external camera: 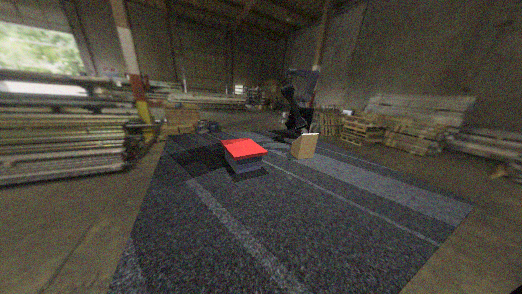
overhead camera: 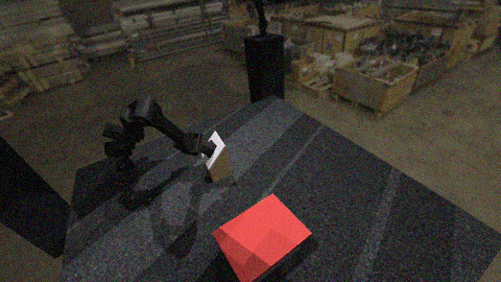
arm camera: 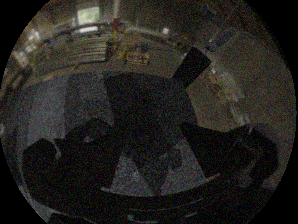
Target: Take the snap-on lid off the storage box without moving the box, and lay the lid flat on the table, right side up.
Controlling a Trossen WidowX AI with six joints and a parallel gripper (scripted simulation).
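My gripper tip is now 650 mm short of the lid, 350 mm to the right of it and 10 mm below it. From my gripper tip the other things lie so: storage box 650 mm ahead, 350 mm to the left, 40 mm below.
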